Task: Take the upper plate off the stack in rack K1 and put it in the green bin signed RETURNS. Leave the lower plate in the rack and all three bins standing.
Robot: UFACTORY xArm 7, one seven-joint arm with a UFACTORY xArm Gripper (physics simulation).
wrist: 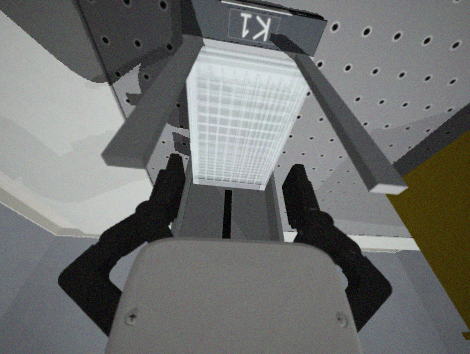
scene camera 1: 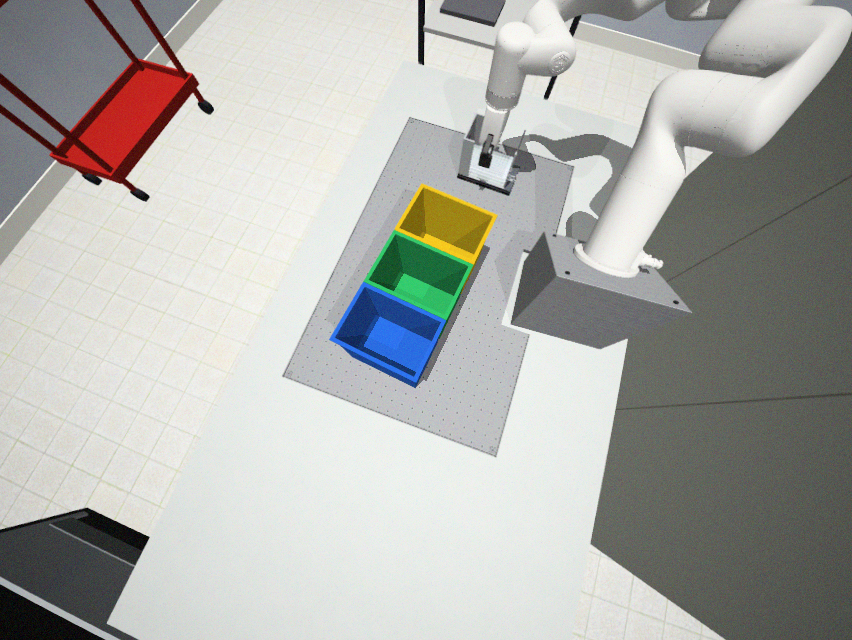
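Rack K1 stands at the back of the perforated board, with its label and corner posts showing in the wrist view. The clear, gridded plates sit stacked between its posts; the border between upper and lower plate is hard to make out. My gripper is open and empty. Its fingers are spread to either side of the stack's near end in the wrist view; their height against the upper plate is unclear. The green bin stands upright between the other two bins; its sign is not readable.
The yellow bin stands between the rack and the green bin. The blue bin stands at the row's other end. The perforated board lies under them. The robot's base block is at the right. A red cart stands on the floor.
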